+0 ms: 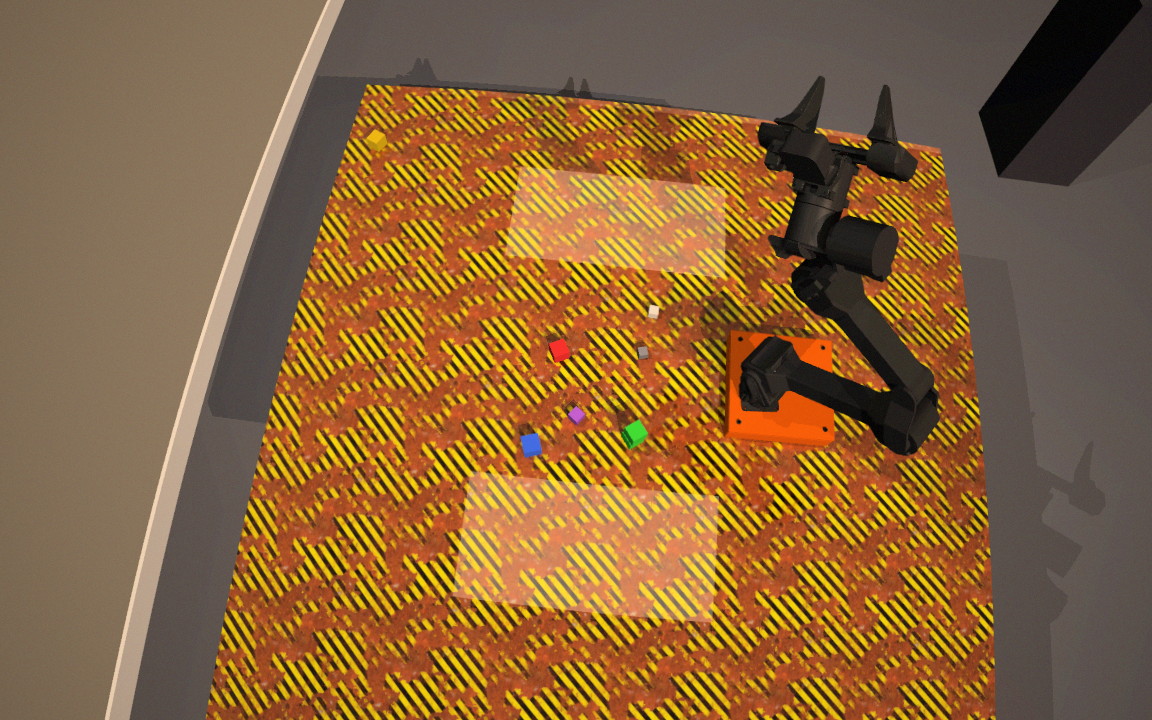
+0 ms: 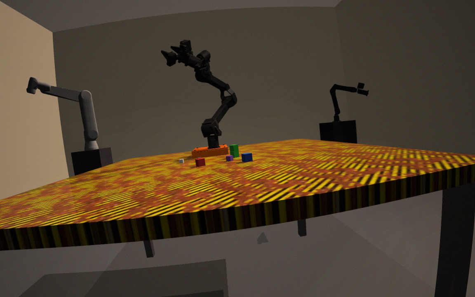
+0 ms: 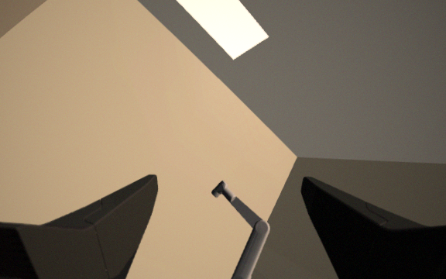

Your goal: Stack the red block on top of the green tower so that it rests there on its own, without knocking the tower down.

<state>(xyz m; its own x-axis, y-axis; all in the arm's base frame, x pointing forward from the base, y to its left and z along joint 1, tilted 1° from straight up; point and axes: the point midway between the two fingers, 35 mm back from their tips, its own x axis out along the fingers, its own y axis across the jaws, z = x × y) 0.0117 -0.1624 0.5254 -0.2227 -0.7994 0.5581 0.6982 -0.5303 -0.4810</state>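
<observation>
Now: gripper tip 34 cm short of the red block, 12 cm to the right of it and 57 cm above it. Also, from my gripper tip: grey block: 19 cm ahead, 11 cm to the left, 57 cm below; then purple block: 30 cm ahead, 24 cm to the left, 57 cm below; then white block: 17 cm ahead, 3 cm to the left, 57 cm below.
</observation>
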